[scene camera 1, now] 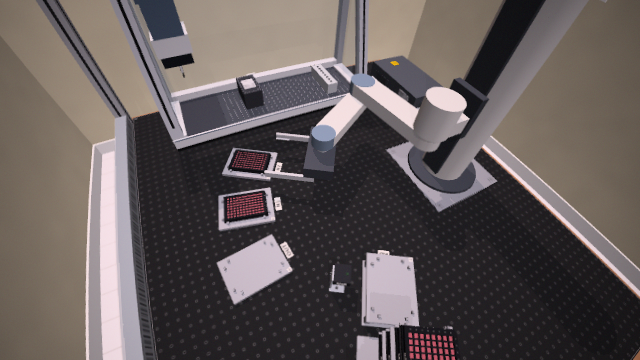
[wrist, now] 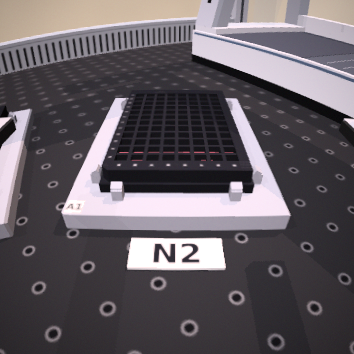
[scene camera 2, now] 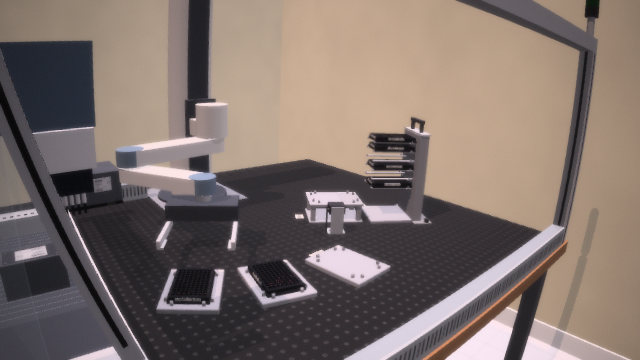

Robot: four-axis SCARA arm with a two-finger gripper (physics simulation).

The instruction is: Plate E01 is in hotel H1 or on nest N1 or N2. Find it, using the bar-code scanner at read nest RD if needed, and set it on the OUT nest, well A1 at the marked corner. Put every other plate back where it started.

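Frame: origin at the arm's base, x ahead, y left, z up, level; millimetres.
Seen in the pictures: gripper, fingertip midpoint: (scene camera 1: pixel 271 153) (wrist: pixel 177 100) (scene camera 2: pixel 195 246); arm's base, link origin: (scene camera 1: pixel 439 167).
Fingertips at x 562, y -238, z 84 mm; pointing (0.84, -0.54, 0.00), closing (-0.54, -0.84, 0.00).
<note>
Offsets run from my fingertips to a thing's top centre. "pt": to the spot under its first point.
My gripper (scene camera 1: pixel 271 154) (scene camera 2: pixel 196 246) is open and empty, its fingers pointing toward nest N2 from the arm side. A black plate @(66 mm ahead, 42 mm right, 45 mm down) (scene camera 1: pixel 250 161) (scene camera 2: pixel 192 286) (wrist: pixel 175 117) lies flat on nest N2 (scene camera 1: pixel 226 170) (scene camera 2: pixel 190 309) (wrist: pixel 175 207). Its side facing the wrist camera bears no bar code; a label on its far side shows in scene camera 2 but is unreadable. Another plate @(132 mm ahead, 122 mm left, 45 mm down) (scene camera 1: pixel 245 206) (scene camera 2: pixel 277 277) sits on nest N1 @(132 mm ahead, 122 mm left, 49 mm down) (scene camera 1: pixel 221 212) (scene camera 2: pixel 280 300). The OUT nest @(166 mm ahead, 306 mm left, 49 mm down) (scene camera 1: pixel 254 269) (scene camera 2: pixel 347 265) is bare. Hotel H1 (scene camera 2: pixel 419 175) holds several plates, labels unreadable.
Read nest RD @(113 mm back, 513 mm left, 1 mm down) (scene camera 1: pixel 390 275) (scene camera 2: pixel 334 200) is bare, with the scanner @(17 mm back, 434 mm left, 11 mm up) (scene camera 1: pixel 341 275) (scene camera 2: pixel 337 220) beside it. A framed deck (scene camera 1: pixel 205 112) carrying a dark box @(pt 23 mm back, 280 mm right, 47 mm up) (scene camera 1: pixel 250 92) stands beyond N2. A dark grey unit @(pt 662 mm back, 145 mm right, 43 mm up) (scene camera 1: pixel 407 77) stands behind the arm.
</note>
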